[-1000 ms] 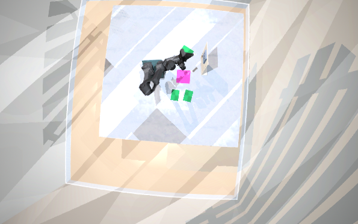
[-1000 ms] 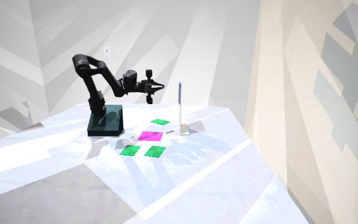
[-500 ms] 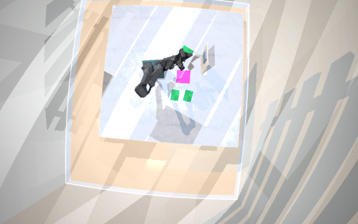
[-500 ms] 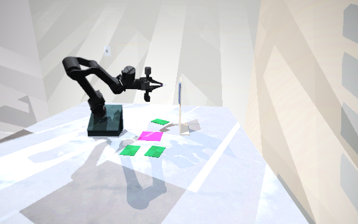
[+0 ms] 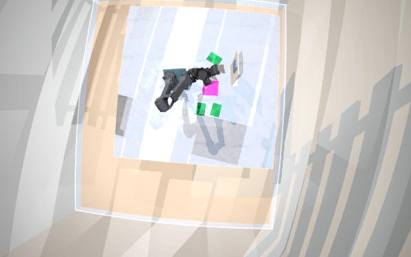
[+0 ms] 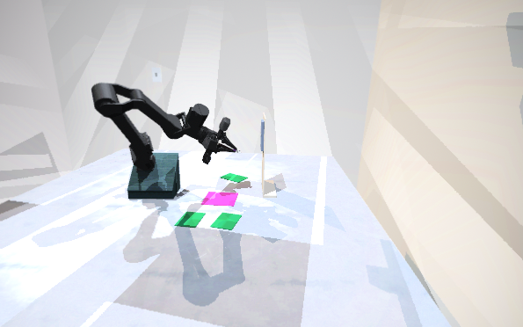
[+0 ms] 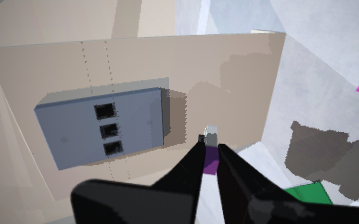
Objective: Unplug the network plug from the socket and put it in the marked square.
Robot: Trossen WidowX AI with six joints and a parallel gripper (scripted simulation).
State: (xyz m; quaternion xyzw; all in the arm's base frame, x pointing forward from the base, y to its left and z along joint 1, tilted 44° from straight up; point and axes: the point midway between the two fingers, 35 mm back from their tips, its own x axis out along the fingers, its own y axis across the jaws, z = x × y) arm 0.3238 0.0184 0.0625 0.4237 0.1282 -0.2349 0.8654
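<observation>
Now: gripper tip 6 cm past the magenta square, 6 cm to the left of it and 17 cm above it. Round my gripper tip: upright panel: 12 cm ahead, 2 cm to the left, 3 cm below.
</observation>
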